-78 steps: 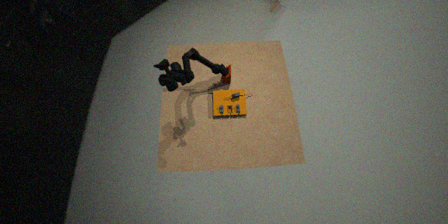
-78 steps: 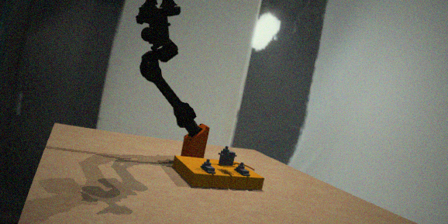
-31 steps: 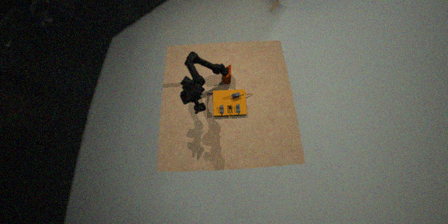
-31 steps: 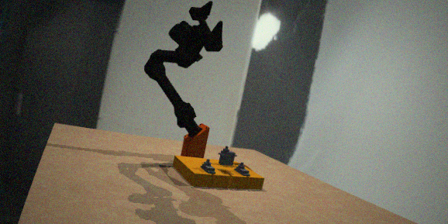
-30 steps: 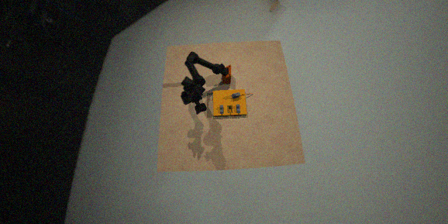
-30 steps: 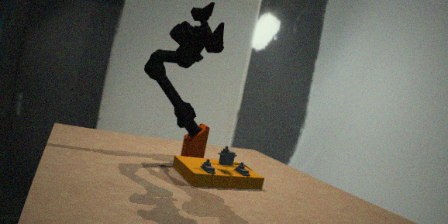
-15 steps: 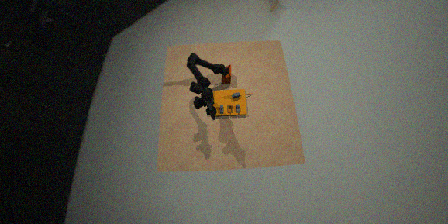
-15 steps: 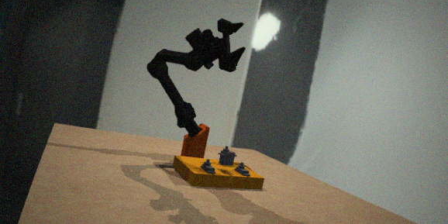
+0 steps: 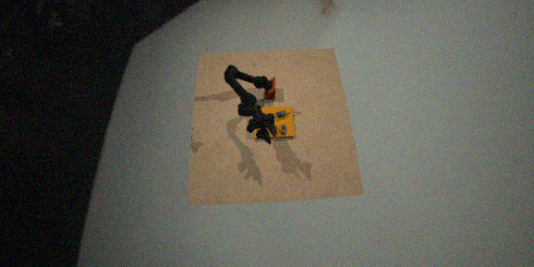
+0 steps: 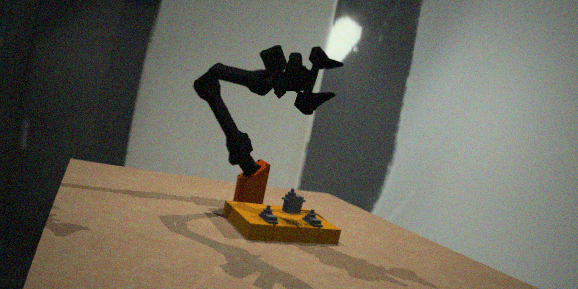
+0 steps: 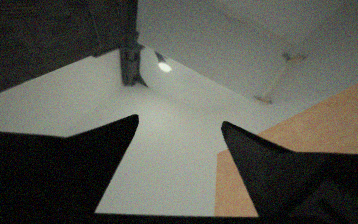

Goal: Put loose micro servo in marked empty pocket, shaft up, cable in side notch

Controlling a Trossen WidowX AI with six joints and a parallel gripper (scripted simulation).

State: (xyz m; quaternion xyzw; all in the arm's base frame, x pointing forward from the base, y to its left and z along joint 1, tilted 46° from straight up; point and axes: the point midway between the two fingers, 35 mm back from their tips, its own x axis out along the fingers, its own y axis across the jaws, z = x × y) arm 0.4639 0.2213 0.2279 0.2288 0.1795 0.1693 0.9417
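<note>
Right now the orange deck is 260 mm behind my gripper tip, 20 mm to the left of it and 450 mm below it.
</note>
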